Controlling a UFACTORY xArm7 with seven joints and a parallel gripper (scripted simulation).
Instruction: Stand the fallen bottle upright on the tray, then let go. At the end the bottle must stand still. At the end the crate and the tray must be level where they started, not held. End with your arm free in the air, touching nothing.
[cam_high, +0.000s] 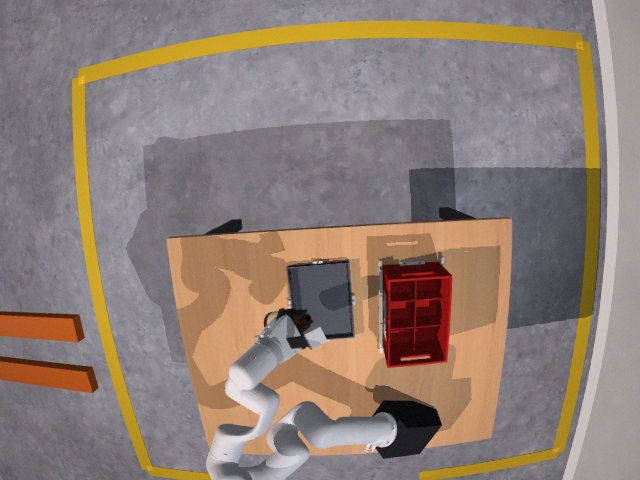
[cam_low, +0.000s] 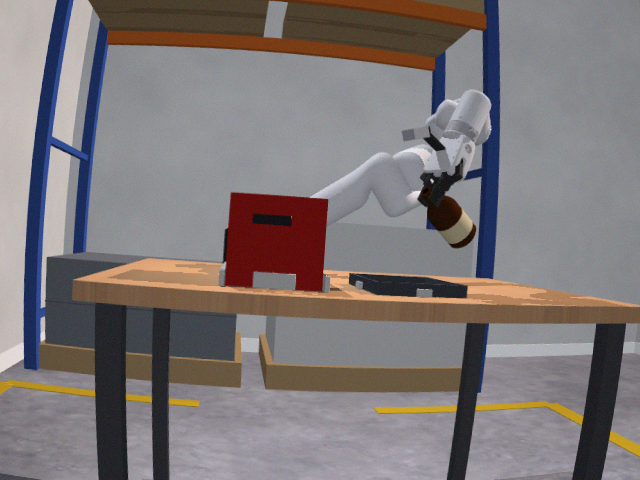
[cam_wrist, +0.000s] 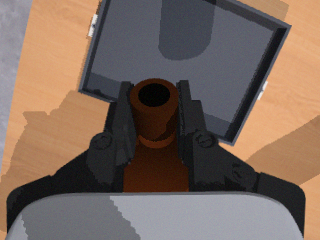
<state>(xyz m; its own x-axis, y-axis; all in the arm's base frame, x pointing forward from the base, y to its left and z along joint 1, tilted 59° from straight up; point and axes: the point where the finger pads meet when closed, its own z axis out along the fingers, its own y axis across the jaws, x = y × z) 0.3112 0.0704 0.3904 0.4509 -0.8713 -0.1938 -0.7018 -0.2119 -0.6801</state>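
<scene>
Now: the brown bottle 30 mm behind my hand, 30 mm to the left of it and 40 mm below it. From my hand the other things lie so: dark grey tray: 50 mm to the right, 190 mm below; then red crate: 70 mm ahead, 320 mm to the right, 120 mm below.
</scene>
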